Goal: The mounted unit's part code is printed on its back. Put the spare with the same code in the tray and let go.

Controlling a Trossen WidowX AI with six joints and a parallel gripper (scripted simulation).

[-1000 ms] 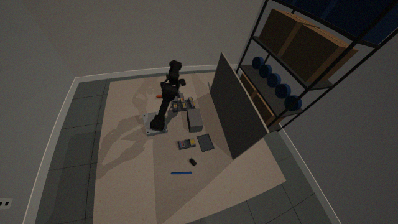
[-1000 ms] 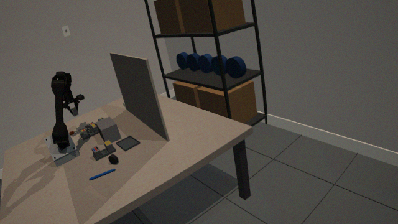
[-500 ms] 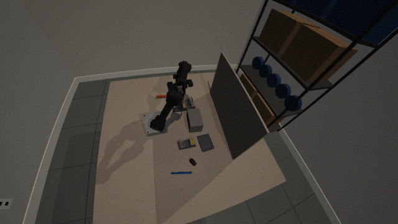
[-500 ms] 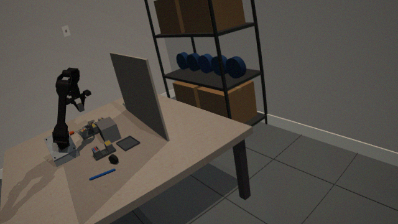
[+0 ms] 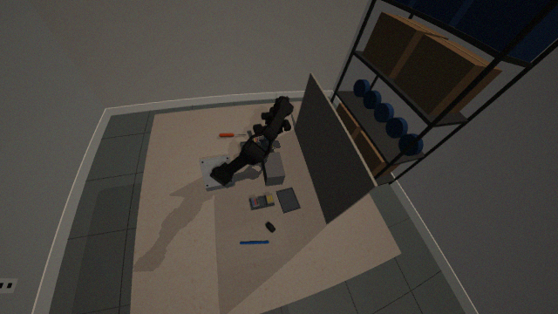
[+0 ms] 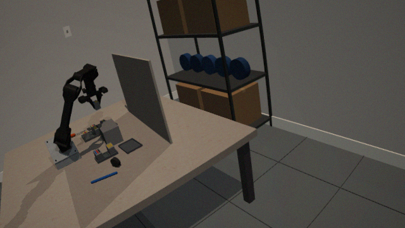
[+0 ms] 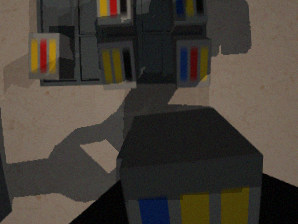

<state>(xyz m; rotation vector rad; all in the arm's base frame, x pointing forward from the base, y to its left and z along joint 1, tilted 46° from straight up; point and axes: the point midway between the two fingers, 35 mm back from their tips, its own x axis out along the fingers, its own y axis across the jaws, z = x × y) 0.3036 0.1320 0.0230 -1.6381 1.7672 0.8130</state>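
Now: the shallow tray 300 mm to the right of my gripper tip, 190 mm below it and 20 mm ahead of it. Also, from my gripper tip: rack 190 mm below, 100 mm to the left, 40 mm behind; grey spare 20 mm above; grey mounted unit 150 mm below, 100 mm to the right, 10 mm behind.
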